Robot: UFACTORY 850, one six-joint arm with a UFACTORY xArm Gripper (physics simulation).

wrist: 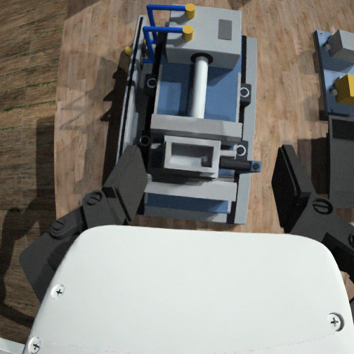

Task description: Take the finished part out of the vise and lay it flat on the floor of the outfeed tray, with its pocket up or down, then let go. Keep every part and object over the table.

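Note:
The finished part (187, 162), a light grey rectangular block, sits in the vise (195, 128) between its two grey jaws, with its pocket facing up. A dark stop rod (232, 163) with a blue end stands against or close to its right side. My gripper (207, 162) is open and empty. Its fingers stand wide to the left and right of the part, apart from it and seemingly above the vise. I cannot clearly identify the outfeed tray in the wrist view.
Blue bent tubes with yellow knobs (187, 33) stand at the vise's upper left. A long rail (131, 100) runs along its left side. At the right edge are a blue plate (322, 75) with a yellow block (346, 90) and a dark grey box-like object (342, 167). The table edge lies left.

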